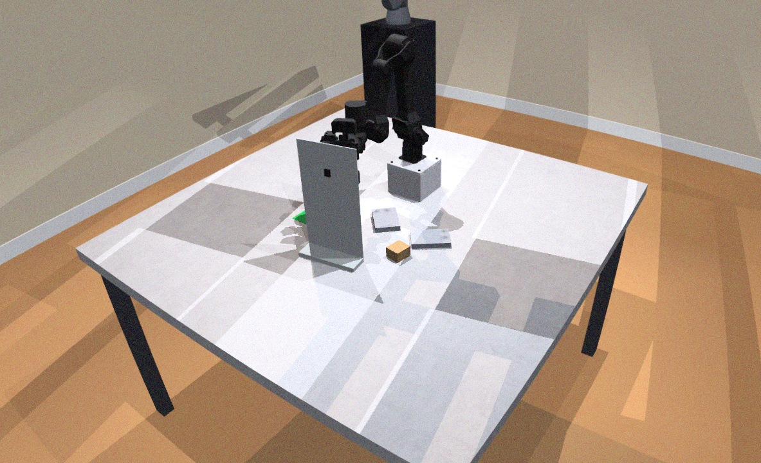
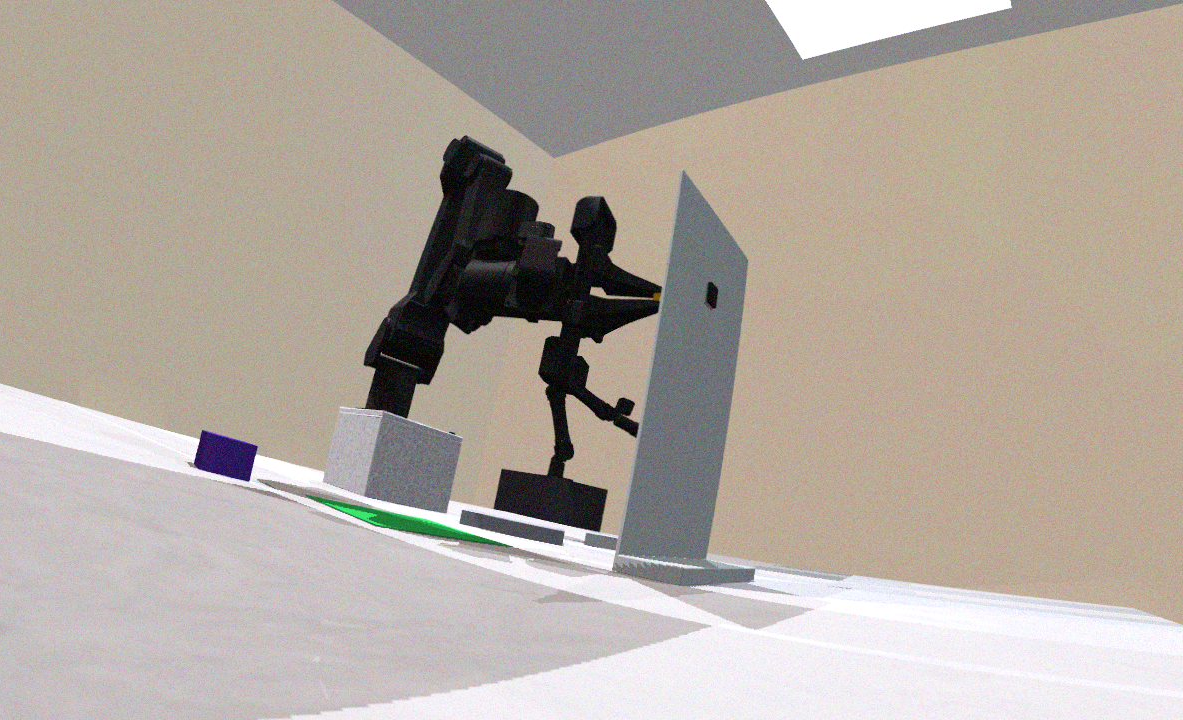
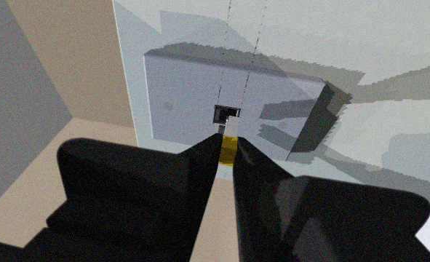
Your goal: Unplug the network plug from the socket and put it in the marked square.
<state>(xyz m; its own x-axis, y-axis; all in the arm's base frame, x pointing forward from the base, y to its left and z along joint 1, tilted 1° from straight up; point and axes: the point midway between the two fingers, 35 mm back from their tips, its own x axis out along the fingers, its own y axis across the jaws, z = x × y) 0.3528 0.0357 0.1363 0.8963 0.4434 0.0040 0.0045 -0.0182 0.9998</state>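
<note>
My gripper tip is 8 cm past the green marked square, 17 cm to the left of it and 24 cm above it. From my gripper tip the other things lie so: yellow network plug (right at my gripper tip); upright panel (5 cm ahead, 1 cm to the left, 9 cm below); thin pale tab (1 cm ahead).
</note>
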